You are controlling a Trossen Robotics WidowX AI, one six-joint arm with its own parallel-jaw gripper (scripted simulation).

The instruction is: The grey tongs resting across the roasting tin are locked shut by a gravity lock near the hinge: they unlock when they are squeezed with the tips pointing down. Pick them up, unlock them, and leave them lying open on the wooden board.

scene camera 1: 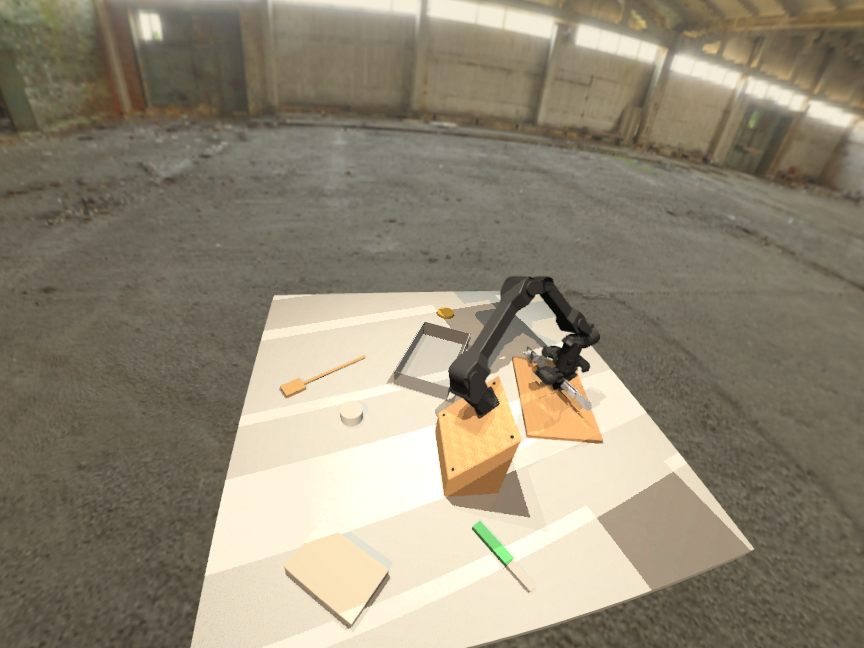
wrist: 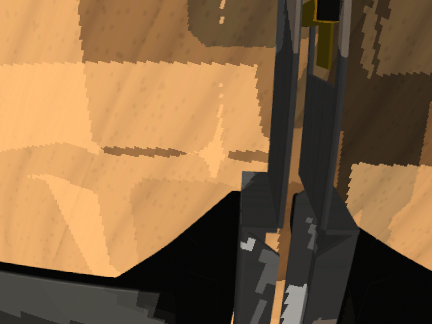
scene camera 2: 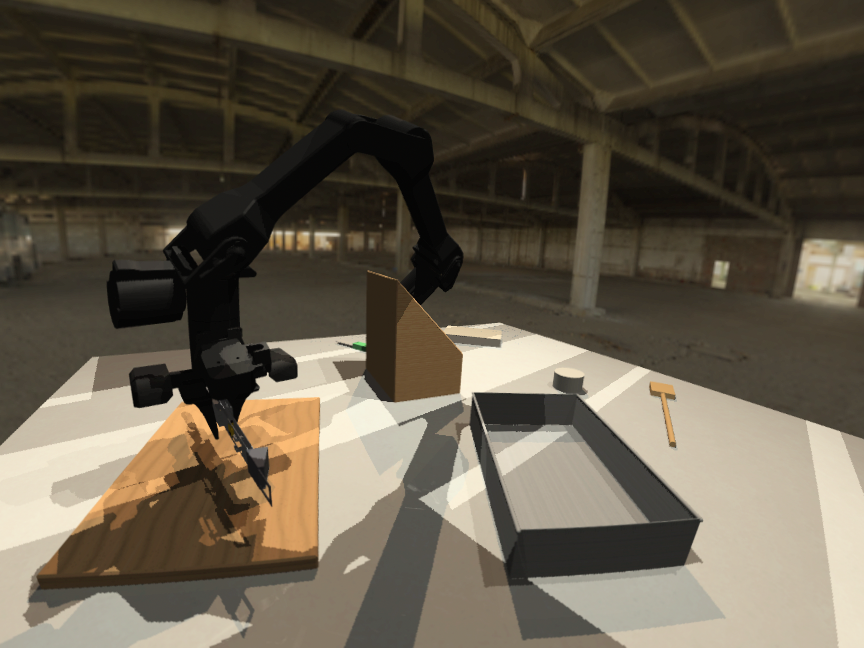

Scene:
my gripper: scene camera 1 556, 388; wrist; scene camera 2
same spot on my gripper: (wrist: 198, 270) = (scene camera 2: 235, 404)

